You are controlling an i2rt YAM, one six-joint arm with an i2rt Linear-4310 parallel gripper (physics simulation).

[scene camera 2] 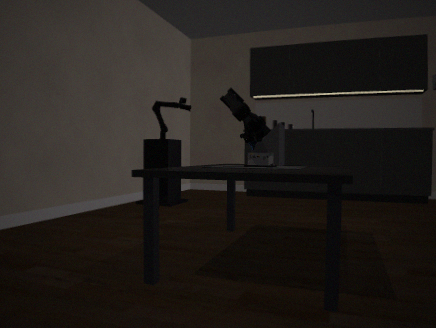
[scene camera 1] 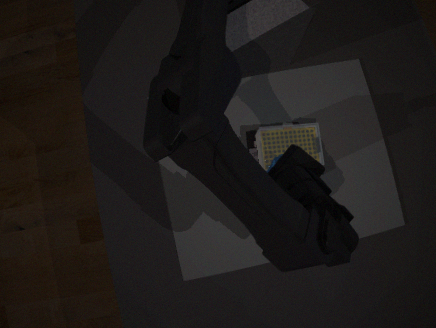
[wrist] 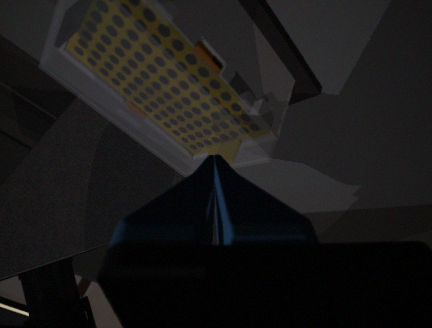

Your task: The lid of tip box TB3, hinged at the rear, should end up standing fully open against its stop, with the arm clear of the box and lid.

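Seen in the pictures: gripper, fingertip midpoint: (scene camera 2: 252, 149) (scene camera 1: 276, 160) (wrist: 214, 165); arm's base, link origin: (scene camera 2: 269, 136) (wrist: 43, 255).
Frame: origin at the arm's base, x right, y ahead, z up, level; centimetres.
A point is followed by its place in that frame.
Observation:
Tip box TB3 (scene camera 1: 291, 140) {x -2.0, y 29.4, z -10.9 cm} (scene camera 2: 260, 159) {x -2.9, y 35.0, z -14.6 cm} (wrist: 165, 80) {x -2.4, y 33.6, z -10.9 cm} is a clear-walled box with a yellow, hole-patterned rack. It stands on a pale mat (scene camera 1: 215, 260) {x 16.8, y 49.5, z -18.6 cm}. Its clear lid is hard to separate from the walls. No upright lid shows above the box in scene camera 2, and the lid's exact angle cannot be told. My gripper (scene camera 1: 273, 163) {x 2.0, y 32.9, z -9.3 cm} (scene camera 2: 252, 147) {x 2.0, y 32.9, z -9.3 cm} (wrist: 214, 165) {x 2.0, y 32.9, z -9.3 cm} is shut, with its blue fingertips together and nothing between them. The tips are close to one end of the box; whether they touch the lid is unclear. The arm hides part of the box in scene camera 1.
A speckled grey block (scene camera 1: 265, 22) {x -0.1, y 9.2, z -0.2 cm} is near the top of scene camera 1. A tall grey panel (scene camera 2: 281, 145) {x -7.8, y 0.4, z -6.0 cm} stands behind the box. The table (scene camera 2: 200, 173) {x 6.3, y 94.4, z -19.6 cm} has a dark edge. Another arm (scene camera 2: 161, 117) stands on a black pedestal (scene camera 2: 162, 170) at the left.

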